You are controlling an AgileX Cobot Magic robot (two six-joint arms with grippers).
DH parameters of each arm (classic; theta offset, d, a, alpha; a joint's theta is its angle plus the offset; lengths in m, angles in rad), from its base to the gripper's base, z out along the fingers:
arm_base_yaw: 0 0.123 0 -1.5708
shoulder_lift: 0.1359 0 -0.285 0
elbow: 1.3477 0 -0.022 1.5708
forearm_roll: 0 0.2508 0 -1.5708
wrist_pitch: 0 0 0.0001 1.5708
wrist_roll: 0 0.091 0 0
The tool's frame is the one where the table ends.
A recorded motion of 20 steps. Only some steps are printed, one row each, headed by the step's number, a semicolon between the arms.
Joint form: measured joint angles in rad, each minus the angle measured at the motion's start. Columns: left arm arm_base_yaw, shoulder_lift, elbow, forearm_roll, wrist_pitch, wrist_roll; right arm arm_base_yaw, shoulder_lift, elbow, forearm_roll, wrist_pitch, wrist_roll.
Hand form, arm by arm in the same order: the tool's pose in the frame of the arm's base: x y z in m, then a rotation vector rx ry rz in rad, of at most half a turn. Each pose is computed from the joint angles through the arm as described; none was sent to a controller.
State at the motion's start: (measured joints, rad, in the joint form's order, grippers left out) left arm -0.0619 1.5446 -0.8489 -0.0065 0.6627 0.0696; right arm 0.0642 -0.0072 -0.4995 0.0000 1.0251 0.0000
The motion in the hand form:
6: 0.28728 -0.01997 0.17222 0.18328 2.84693 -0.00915; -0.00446 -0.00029 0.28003 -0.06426 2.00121 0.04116
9: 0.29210 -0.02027 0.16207 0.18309 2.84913 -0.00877; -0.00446 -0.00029 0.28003 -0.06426 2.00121 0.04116
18: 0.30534 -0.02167 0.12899 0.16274 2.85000 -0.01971; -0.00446 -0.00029 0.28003 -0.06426 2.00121 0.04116
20: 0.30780 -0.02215 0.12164 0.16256 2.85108 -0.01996; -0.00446 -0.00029 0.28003 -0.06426 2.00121 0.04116
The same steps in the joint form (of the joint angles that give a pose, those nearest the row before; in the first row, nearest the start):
6: -0.0058 0.0847 -0.0009 -0.0030 -0.0730 -0.0016; 0.0000 0.0000 0.0000 0.0000 0.0000 0.0000
9: -0.0058 0.1228 -0.0009 -0.0030 -0.1089 -0.0016; 0.0000 0.0000 0.0000 0.0000 0.0000 0.0000
18: -0.0058 0.2435 -0.0009 -0.0185 -0.2300 -0.0020; 0.0000 0.0000 0.0000 0.0000 0.0000 0.0000
20: -0.0069 0.2702 -0.0019 -0.0196 -0.2545 -0.0020; 0.0000 0.0000 0.0000 0.0000 0.0000 0.0000

